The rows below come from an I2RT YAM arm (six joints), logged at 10 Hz.
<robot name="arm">
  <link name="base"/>
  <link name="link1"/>
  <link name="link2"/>
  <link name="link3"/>
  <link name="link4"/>
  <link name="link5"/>
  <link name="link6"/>
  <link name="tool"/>
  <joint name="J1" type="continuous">
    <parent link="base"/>
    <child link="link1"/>
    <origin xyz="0 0 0.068" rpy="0 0 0"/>
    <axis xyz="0 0 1"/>
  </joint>
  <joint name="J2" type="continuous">
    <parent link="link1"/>
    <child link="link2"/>
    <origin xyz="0.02 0.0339 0.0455" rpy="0 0 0"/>
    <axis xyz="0 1 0"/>
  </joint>
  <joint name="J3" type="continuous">
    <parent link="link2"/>
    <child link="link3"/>
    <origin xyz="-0.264 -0.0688 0" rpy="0 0 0"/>
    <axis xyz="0 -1 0"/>
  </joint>
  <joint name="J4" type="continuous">
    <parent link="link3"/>
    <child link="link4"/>
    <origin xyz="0.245 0.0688 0.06" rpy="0 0 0"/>
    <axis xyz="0 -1 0"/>
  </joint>
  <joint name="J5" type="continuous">
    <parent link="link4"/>
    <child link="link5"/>
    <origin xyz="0.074 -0.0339 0.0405" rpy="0 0 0"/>
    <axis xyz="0 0 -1"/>
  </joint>
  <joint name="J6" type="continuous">
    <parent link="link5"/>
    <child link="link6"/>
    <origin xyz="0.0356 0 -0.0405" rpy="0 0 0"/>
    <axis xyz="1 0 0"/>
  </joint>
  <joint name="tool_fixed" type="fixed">
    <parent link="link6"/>
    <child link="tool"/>
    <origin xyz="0 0 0" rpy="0 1.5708 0"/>
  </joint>
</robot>
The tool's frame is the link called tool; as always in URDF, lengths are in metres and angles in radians. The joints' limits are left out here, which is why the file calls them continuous.
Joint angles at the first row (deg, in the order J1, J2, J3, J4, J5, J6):
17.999 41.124 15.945 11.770 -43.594 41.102
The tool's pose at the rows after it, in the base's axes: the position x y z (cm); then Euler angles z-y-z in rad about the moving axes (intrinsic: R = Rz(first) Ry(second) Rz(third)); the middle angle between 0 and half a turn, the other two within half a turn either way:
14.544 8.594 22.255 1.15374 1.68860 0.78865
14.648 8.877 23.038 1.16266 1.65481 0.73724
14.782 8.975 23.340 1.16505 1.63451 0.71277
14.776 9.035 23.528 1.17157 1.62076 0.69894
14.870 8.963 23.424 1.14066 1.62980 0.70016
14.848 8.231 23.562 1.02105 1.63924 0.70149
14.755 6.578 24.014 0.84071 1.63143 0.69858
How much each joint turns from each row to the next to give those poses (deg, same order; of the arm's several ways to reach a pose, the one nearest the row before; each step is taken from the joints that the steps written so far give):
4.242 -0.020 0.349 3.718 0.111 -2.360
0.762 0.456 0.831 2.313 0.063 -1.072
0.111 0.571 0.175 1.992 -0.108 -0.306
0.152 0.087 0.021 1.137 -0.263 -0.065
-0.085 -0.045 0.000 -0.635 1.708 -0.241
-1.358 -2.494 0.001 -2.823 5.504 0.219
-4.217 -4.369 0.001 -3.517 6.078 0.699

